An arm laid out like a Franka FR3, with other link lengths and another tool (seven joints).
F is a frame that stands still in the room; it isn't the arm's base.
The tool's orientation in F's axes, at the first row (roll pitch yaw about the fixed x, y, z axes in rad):
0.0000, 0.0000, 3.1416
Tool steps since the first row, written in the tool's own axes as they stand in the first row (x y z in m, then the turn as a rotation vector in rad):
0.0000, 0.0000, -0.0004, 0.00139, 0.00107, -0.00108
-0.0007, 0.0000, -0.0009, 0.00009, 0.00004, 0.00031
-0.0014, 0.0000, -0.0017, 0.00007, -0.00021, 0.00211
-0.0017, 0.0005, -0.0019, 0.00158, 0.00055, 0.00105
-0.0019, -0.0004, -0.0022, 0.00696, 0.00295, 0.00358
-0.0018, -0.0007, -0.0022, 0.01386, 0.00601, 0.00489
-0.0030, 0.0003, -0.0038, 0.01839, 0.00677, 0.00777
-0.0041, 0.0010, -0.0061, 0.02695, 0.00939, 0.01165
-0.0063, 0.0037, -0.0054, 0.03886, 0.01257, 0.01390
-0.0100, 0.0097, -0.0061, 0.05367, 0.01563, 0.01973
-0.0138, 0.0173, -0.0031, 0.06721, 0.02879, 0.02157
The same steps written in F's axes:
0.0000, 0.0000, -0.0004, -0.00139, -0.00107, -0.00108
0.0007, 0.0000, -0.0009, -0.00009, -0.00004, 0.00031
0.0014, 0.0000, -0.0017, -0.00007, 0.00021, 0.00211
0.0017, -0.0005, -0.0019, -0.00158, -0.00055, 0.00105
0.0019, 0.0004, -0.0022, -0.00696, -0.00295, 0.00358
0.0018, 0.0007, -0.0022, -0.01386, -0.00601, 0.00489
0.0030, -0.0003, -0.0038, -0.01839, -0.00677, 0.00777
0.0041, -0.0010, -0.0061, -0.02695, -0.00939, 0.01165
0.0063, -0.0037, -0.0054, -0.03886, -0.01257, 0.01390
0.0100, -0.0097, -0.0061, -0.05367, -0.01563, 0.01973
0.0138, -0.0173, -0.0031, -0.06721, -0.02879, 0.02157

